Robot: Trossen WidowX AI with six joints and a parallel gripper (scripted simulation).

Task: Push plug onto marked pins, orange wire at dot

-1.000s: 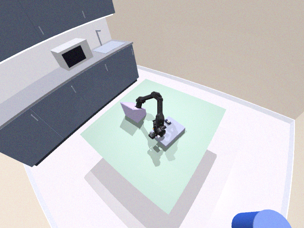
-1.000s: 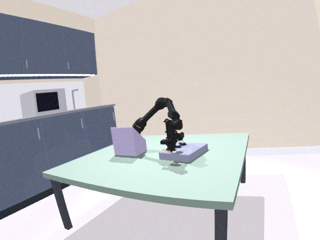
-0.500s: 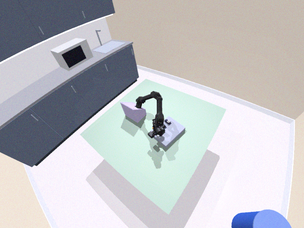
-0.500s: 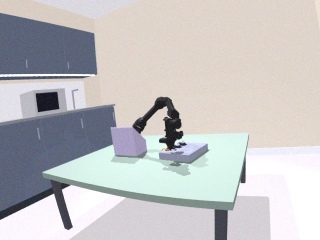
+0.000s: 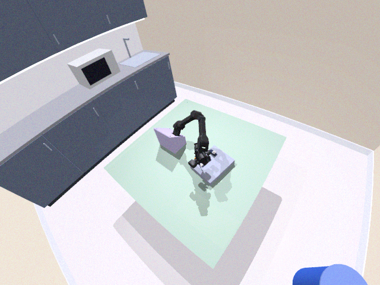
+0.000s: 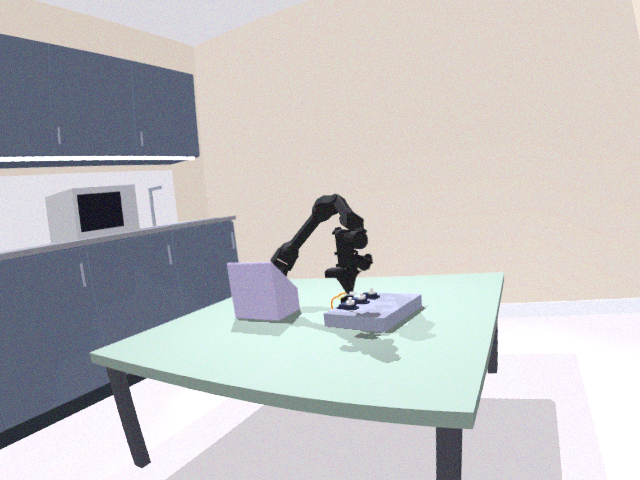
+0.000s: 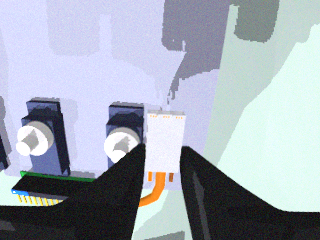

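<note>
The blue band is 140 mm to the left of my gripper tip, 80 mm behind it and 40 mm below it. The rest, counted from my gripper tip: yellow-marked strip 110 mm to the left, 80 mm behind, 50 mm below; then lilac-grey printed holder 100 mm to the left, 90 mm below, 70 mm ahead.
</note>
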